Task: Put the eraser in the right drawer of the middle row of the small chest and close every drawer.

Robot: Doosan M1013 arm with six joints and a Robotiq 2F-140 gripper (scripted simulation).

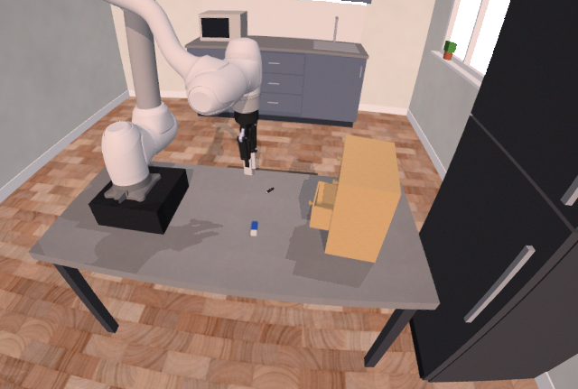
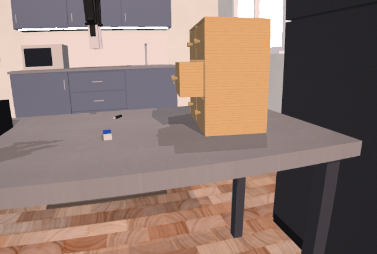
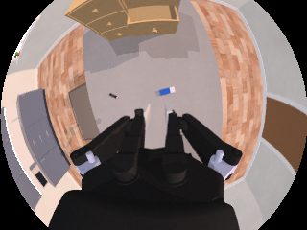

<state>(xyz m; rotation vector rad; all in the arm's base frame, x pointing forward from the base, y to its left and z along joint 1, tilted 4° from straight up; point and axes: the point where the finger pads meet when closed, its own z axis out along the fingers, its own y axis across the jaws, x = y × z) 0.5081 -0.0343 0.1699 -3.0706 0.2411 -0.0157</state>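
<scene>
Right now my hand is 28 cm above the eraser, 5 cm to the left of it and 2 cm short of it. The rest, counted from my hand: black pen-like thing 28 cm below, 20 cm to the left, 5 cm ahead.
</scene>
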